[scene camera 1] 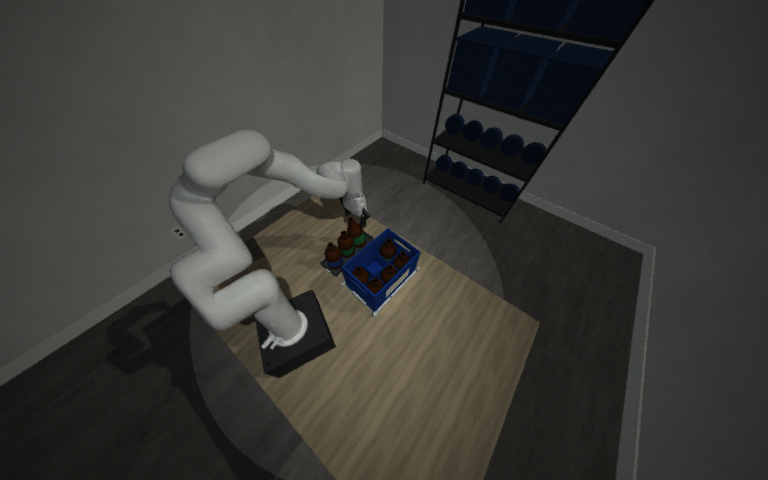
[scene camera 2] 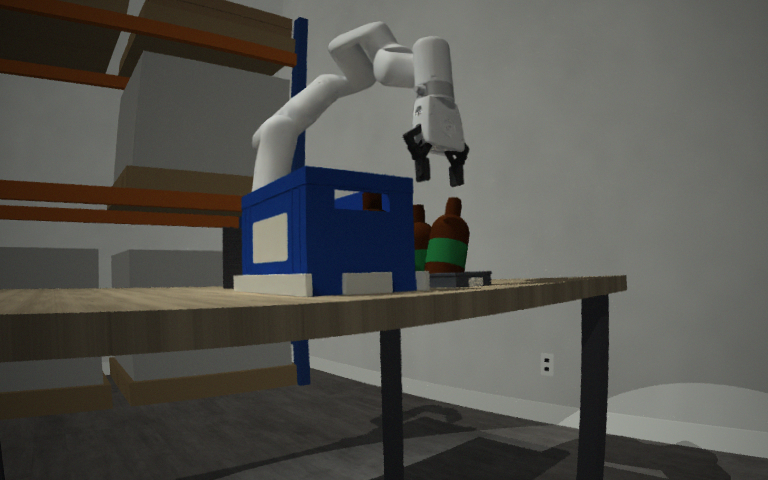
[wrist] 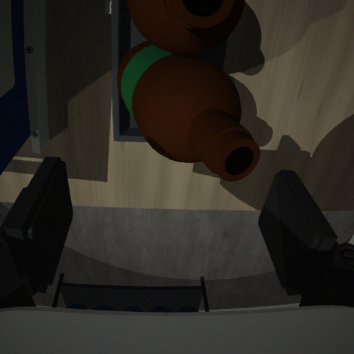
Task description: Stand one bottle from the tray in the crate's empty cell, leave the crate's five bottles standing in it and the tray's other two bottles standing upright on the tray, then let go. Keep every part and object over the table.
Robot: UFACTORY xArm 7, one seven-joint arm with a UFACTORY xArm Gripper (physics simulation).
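Places are measured from the arm's base along level axes (x ahead, y left, z up), in millimetres.
Pixels of known places: gripper, between the fingertips: [scene camera 1: 355,219] [scene camera 2: 440,183]; arm's base, origin of its link: [scene camera 1: 289,328].
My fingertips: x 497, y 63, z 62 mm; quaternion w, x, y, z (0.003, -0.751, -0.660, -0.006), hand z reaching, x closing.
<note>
For each thing: its top centre in the pictures, then the offset to it from my fingertips.
- end green-banded brown bottle, centre of its top: [scene camera 2: 447,196] [scene camera 1: 353,221] dx +3, dy +15, dz -24 mm
- green-banded bottle, centre of its top: [scene camera 2: 416,205] [scene camera 1: 343,232] dx -72, dy +17, dz -32 mm
- blue-banded bottle, centre of its top: [scene camera 1: 330,244] dx -156, dy +26, dz -32 mm
- dark tray, centre of its top: [scene camera 2: 418,273] [scene camera 1: 348,249] dx -70, dy +13, dz -166 mm
- blue crate, centre of its top: [scene camera 2: 318,187] [scene camera 1: 382,259] dx -106, dy -205, dz -16 mm
My gripper [scene camera 1: 355,218] [scene camera 2: 440,182] [wrist: 170,191] is open and empty, above the end green-banded brown bottle [scene camera 1: 356,233] [scene camera 2: 447,237] [wrist: 185,105]. In scene view 2 that bottle's neck is below the right fingertip, and the bottle looks slightly tilted to the right. Another green-banded bottle [scene camera 1: 346,244] [scene camera 2: 420,230] [wrist: 175,25] and a blue-banded bottle [scene camera 1: 333,256] stand beside it on the dark tray [scene camera 1: 337,272] [scene camera 2: 447,279] [wrist: 116,100]. The blue crate [scene camera 1: 361,293] [scene camera 2: 362,243] [wrist: 7,125] holds several bottles; its empty cell [scene camera 1: 374,266] is mid-row on the tray side.
The crate sits within pale corner pieces [scene camera 2: 367,283] on the wooden table [scene camera 1: 430,362] [scene camera 2: 169,325] [wrist: 150,190]. The table's far edge runs close past the tray and below the fingers in the wrist view. A dark shelf rack [scene camera 1: 442,116] stands beyond the table.
</note>
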